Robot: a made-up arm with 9 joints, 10 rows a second.
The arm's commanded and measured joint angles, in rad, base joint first. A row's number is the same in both.
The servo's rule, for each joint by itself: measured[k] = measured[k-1] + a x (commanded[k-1-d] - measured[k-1]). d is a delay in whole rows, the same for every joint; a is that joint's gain. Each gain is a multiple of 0.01, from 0.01 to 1. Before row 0 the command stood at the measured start. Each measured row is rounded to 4 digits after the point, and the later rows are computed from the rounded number. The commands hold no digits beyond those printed.
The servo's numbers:
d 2
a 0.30 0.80 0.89 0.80 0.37 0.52 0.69 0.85 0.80
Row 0, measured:
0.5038 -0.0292 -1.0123 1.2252 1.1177 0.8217 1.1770 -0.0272 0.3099
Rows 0 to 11, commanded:
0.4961 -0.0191 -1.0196 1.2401 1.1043 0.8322 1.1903 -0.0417 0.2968
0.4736 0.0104 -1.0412 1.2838 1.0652 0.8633 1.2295 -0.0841 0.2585
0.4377 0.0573 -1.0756 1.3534 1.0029 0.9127 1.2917 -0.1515 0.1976
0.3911 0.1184 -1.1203 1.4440 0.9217 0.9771 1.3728 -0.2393 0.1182
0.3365 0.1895 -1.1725 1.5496 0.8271 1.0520 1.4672 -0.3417 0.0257
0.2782 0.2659 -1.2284 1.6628 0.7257 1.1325 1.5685 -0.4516 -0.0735
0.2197 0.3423 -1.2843 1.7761 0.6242 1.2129 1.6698 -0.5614 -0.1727
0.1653 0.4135 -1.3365 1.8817 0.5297 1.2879 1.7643 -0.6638 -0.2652
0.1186 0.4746 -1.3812 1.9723 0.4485 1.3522 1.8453 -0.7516 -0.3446
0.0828 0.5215 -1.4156 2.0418 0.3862 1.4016 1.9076 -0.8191 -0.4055
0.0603 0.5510 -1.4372 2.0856 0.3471 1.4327 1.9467 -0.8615 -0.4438
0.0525 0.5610 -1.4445 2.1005 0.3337 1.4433 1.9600 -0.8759 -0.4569
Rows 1 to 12, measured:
0.5038 -0.0292 -1.0123 1.2252 1.1177 0.8217 1.1770 -0.0272 0.3099
0.5038 -0.0292 -1.0123 1.2252 1.1177 0.8217 1.1770 -0.0272 0.3099
0.5015 -0.0211 -1.0188 1.2371 1.1127 0.8272 1.1862 -0.0395 0.2994
0.4931 0.0041 -1.0387 1.2745 1.0951 0.8460 1.2161 -0.0774 0.2667
0.4765 0.0467 -1.0715 1.3376 1.0610 0.8807 1.2683 -0.1404 0.2114
0.4509 0.1041 -1.1149 1.4227 1.0095 0.9308 1.3404 -0.2245 0.1368
0.4166 0.1724 -1.1662 1.5242 0.9420 0.9938 1.4279 -0.3241 0.0479
0.3751 0.2472 -1.2216 1.6351 0.8620 1.0659 1.5249 -0.4325 -0.0492
0.3285 0.3233 -1.2774 1.7479 0.7740 1.1423 1.6249 -0.5421 -0.1480
0.2795 0.3955 -1.3300 1.8549 0.6836 1.2180 1.7211 -0.6455 -0.2418
0.2312 0.4588 -1.3756 1.9488 0.5966 1.2878 1.8068 -0.7357 -0.3240
0.1867 0.5090 -1.4112 2.0232 0.5188 1.3470 1.8764 -0.8066 -0.3892

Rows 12 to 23, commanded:
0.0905 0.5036 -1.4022 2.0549 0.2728 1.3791 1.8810 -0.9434 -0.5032
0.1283 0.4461 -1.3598 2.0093 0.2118 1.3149 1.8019 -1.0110 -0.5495
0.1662 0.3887 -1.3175 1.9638 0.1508 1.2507 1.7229 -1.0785 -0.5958
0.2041 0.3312 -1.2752 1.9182 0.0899 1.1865 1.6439 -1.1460 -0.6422
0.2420 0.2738 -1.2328 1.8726 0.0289 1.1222 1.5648 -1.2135 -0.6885
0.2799 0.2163 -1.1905 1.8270 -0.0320 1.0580 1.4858 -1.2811 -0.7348
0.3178 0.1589 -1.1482 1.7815 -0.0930 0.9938 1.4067 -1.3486 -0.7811
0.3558 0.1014 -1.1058 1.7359 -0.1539 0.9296 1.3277 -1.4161 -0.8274
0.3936 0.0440 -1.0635 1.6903 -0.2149 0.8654 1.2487 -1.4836 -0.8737
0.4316 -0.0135 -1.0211 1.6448 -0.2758 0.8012 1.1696 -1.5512 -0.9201
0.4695 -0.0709 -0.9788 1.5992 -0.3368 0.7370 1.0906 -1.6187 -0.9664
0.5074 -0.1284 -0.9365 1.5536 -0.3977 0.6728 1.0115 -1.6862 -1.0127
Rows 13 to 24, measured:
0.1488 0.5426 -1.4343 2.0731 0.4553 1.3916 1.9249 -0.8533 -0.4329
0.1199 0.5573 -1.4434 2.0950 0.4103 1.4185 1.9491 -0.8725 -0.4521
0.1111 0.5143 -1.4067 2.0629 0.3594 1.3980 1.9021 -0.9328 -0.4930
0.1163 0.4597 -1.3650 2.0200 0.3048 1.3548 1.8330 -0.9993 -0.5382
0.1313 0.4029 -1.3227 1.9750 0.2478 1.3007 1.7570 -1.0666 -0.5843
0.1531 0.3455 -1.2804 1.9296 0.1894 1.2413 1.6790 -1.1341 -0.6306
0.1798 0.2881 -1.2380 1.8840 0.1300 1.1794 1.6002 -1.2016 -0.6769
0.2098 0.2307 -1.1957 1.8384 0.0701 1.1163 1.5213 -1.2692 -0.7232
0.2422 0.1733 -1.1534 1.7929 0.0098 1.0526 1.4422 -1.3367 -0.7695
0.2763 0.1158 -1.1110 1.7473 -0.0508 0.9886 1.3632 -1.4042 -0.8158
0.3115 0.0584 -1.0687 1.7017 -0.1115 0.9245 1.2842 -1.4717 -0.8621
0.3475 0.0009 -1.0263 1.6562 -0.1723 0.8604 1.2051 -1.5393 -0.9085

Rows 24 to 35, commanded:
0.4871 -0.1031 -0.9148 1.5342 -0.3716 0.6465 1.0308 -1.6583 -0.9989
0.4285 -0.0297 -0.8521 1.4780 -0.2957 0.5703 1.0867 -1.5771 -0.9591
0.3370 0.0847 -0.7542 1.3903 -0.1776 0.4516 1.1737 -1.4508 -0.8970
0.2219 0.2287 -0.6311 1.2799 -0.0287 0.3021 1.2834 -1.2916 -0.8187
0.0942 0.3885 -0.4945 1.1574 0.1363 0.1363 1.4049 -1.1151 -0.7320
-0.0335 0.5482 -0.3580 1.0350 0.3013 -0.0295 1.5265 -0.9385 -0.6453
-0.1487 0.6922 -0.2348 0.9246 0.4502 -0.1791 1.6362 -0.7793 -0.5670
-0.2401 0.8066 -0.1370 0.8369 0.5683 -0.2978 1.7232 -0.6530 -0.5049
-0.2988 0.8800 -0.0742 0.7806 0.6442 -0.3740 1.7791 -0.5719 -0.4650
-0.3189 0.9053 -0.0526 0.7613 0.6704 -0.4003 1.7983 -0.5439 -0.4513
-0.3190 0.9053 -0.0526 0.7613 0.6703 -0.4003 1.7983 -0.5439 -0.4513
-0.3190 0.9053 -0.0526 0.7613 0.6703 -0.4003 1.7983 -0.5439 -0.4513
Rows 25 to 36, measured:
0.3841 -0.0565 -0.9840 1.6106 -0.2332 0.7962 1.1261 -1.6068 -0.9548
0.4211 -0.1140 -0.9417 1.5650 -0.2941 0.7320 1.0470 -1.6743 -1.0011
0.4409 -0.1053 -0.9178 1.5404 -0.3228 0.6875 1.0358 -1.6607 -0.9993
0.4372 -0.0448 -0.8593 1.4905 -0.3128 0.6266 1.0709 -1.5896 -0.9671
0.4071 0.0588 -0.7658 1.4103 -0.2628 0.5356 1.1418 -1.4716 -0.9110
0.3515 0.1947 -0.6459 1.3060 -0.1762 0.4142 1.2395 -1.3186 -0.8372
0.2743 0.3497 -0.5112 1.1871 -0.0606 0.2697 1.3536 -1.1456 -0.7530
0.1820 0.5085 -0.3749 1.0654 0.0733 0.1141 1.4729 -0.9696 -0.6668
0.0828 0.6555 -0.2502 0.9528 0.2128 -0.0384 1.5856 -0.8078 -0.5870
-0.0141 0.7764 -0.1495 0.8601 0.3443 -0.1733 1.6805 -0.6762 -0.5213
-0.0995 0.8593 -0.0825 0.7965 0.4553 -0.2777 1.7485 -0.5875 -0.4763
-0.1653 0.8961 -0.0559 0.7683 0.5349 -0.3415 1.7829 -0.5504 -0.4563

